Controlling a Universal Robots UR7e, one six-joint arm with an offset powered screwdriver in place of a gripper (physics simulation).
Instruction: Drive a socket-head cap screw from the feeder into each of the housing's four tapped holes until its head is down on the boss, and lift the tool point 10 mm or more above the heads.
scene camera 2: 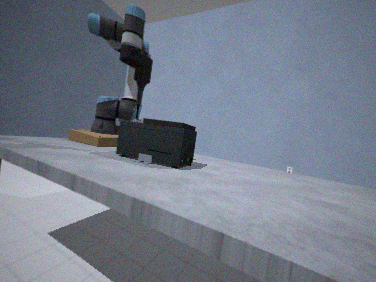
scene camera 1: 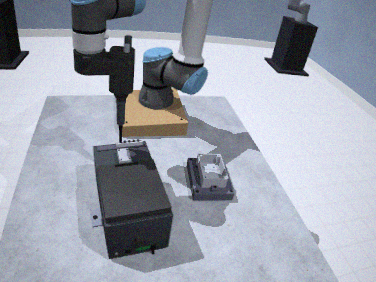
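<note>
The black screwdriver, my gripper, points straight down, its thin tip at the left end of the screw row at the feeder's far edge. Whether the tip touches or carries a screw is too small to tell. The dark box-shaped feeder stands on the table. Small dark screw heads show in a row on its light rail, just right of the tip. The light grey open-topped housing sits upright in a dark fixture, to the right of the feeder. Its tapped holes are too blurred to judge. The housing does not show in scene camera 2.
The robot's base stands on a wooden block behind the feeder. A small light tab sticks out from the feeder's side at table level. Dark pedestals stand beyond the grey table.
</note>
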